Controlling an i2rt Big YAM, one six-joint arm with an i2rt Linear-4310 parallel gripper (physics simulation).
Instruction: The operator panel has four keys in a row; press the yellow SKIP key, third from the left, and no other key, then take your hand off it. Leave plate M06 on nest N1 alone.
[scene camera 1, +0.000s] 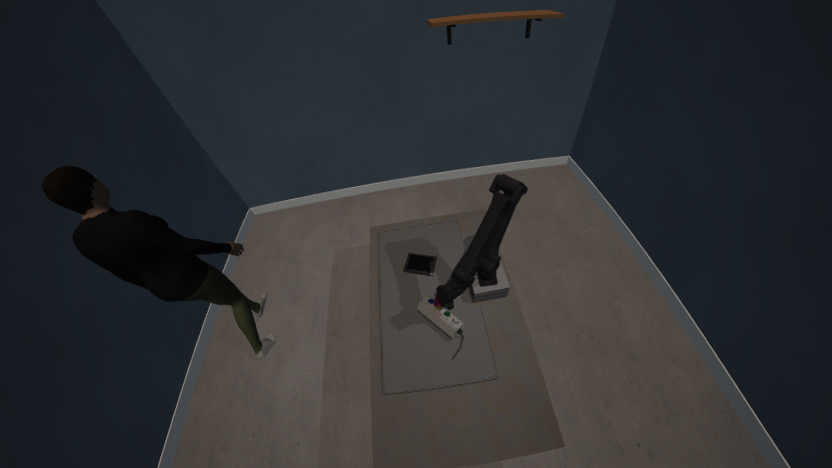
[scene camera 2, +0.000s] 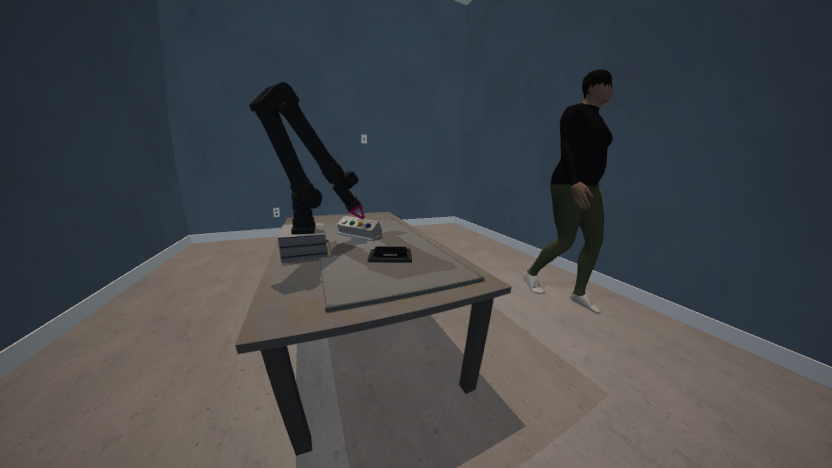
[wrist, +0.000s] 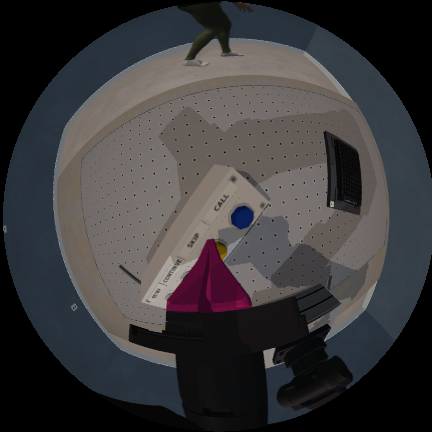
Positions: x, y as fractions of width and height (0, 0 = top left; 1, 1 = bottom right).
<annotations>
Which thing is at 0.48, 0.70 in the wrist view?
My gripper.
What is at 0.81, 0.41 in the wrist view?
A black tray.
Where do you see a white button box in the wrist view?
0.48, 0.49
</annotations>
